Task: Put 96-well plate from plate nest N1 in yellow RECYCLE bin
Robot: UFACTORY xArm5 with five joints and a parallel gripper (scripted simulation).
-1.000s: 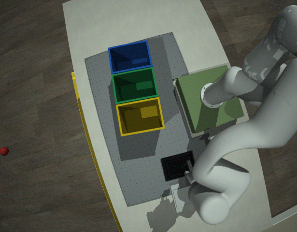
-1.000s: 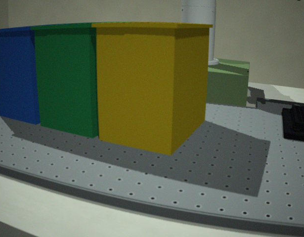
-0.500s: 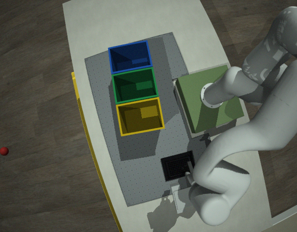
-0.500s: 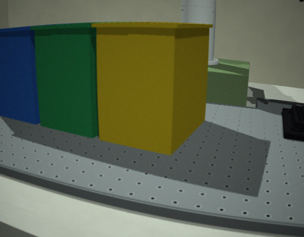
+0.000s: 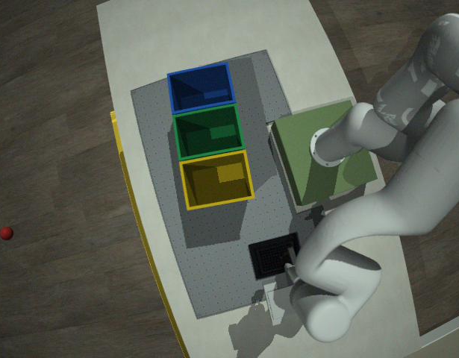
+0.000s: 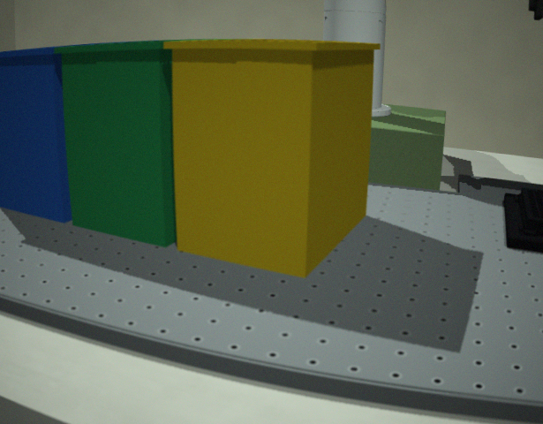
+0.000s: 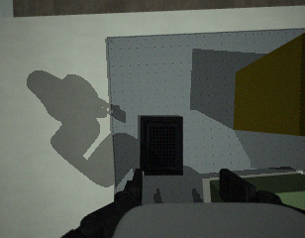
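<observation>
My hand is 21 cm above the black 96-well plate. The rest, counted from my hand: green bin: 42 cm to the right, 14 cm below, 6 cm ahead; yellow bin: 29 cm to the right, 14 cm below, 9 cm ahead; black plate nest: 22 cm below.
</observation>
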